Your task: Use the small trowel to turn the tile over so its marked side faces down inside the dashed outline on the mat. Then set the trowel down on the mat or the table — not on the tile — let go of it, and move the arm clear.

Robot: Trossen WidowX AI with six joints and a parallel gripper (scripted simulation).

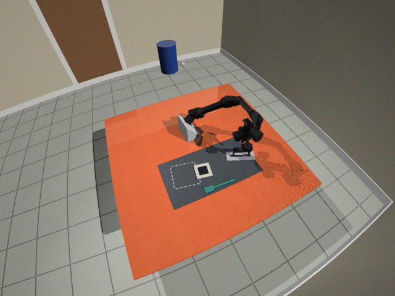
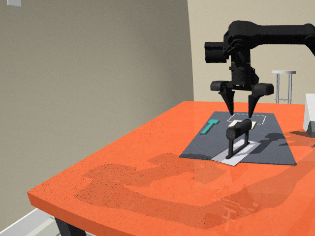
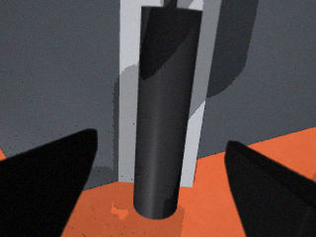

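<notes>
Now: the trowel 1 cm behind my gripper tip, 2 cm to the right of it and 7 cm below it. Round my gripper tip: dark grey mat 1 cm ahead, 24 cm to the right, 13 cm below; tile 1 cm ahead, 29 cm to the right, 10 cm below; teal flat tool 15 cm ahead, 26 cm to the right, 10 cm below.
</notes>
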